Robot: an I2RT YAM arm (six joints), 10 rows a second.
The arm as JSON. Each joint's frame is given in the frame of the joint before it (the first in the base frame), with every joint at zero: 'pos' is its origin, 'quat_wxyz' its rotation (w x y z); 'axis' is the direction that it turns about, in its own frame. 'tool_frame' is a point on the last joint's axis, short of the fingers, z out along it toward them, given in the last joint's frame.
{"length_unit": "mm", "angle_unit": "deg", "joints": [
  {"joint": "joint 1", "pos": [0.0, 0.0, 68.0], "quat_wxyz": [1.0, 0.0, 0.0, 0.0], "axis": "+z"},
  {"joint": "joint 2", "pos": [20.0, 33.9, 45.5], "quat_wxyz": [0.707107, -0.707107, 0.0, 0.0], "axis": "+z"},
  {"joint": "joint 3", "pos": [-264.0, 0.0, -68.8], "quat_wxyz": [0.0, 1.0, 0.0, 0.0], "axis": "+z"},
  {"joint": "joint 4", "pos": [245.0, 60.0, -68.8], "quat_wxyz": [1.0, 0.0, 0.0, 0.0], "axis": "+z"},
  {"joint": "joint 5", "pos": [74.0, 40.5, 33.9], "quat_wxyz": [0.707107, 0.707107, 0.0, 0.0], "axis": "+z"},
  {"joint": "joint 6", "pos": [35.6, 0.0, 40.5], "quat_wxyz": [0.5, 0.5, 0.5, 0.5], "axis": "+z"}
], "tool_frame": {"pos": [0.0, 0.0, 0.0], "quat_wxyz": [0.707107, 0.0, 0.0, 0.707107]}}
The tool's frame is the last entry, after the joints.
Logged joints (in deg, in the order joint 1, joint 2, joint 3, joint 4, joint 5, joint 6), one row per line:
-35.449 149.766 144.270 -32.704 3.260 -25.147
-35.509 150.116 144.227 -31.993 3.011 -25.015
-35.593 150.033 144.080 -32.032 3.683 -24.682
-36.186 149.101 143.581 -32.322 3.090 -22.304
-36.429 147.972 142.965 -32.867 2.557 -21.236
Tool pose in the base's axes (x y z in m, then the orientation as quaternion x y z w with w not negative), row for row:
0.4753 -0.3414 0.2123 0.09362 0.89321 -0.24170 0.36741
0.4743 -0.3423 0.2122 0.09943 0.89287 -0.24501 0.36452
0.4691 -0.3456 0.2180 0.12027 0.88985 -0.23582 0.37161
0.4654 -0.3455 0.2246 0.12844 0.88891 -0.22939 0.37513
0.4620 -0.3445 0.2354 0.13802 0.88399 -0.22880 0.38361
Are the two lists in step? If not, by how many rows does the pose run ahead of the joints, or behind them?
The pose runs 1 row ahead of the joints: the pose in row i belongs to the joints in row i + 1.
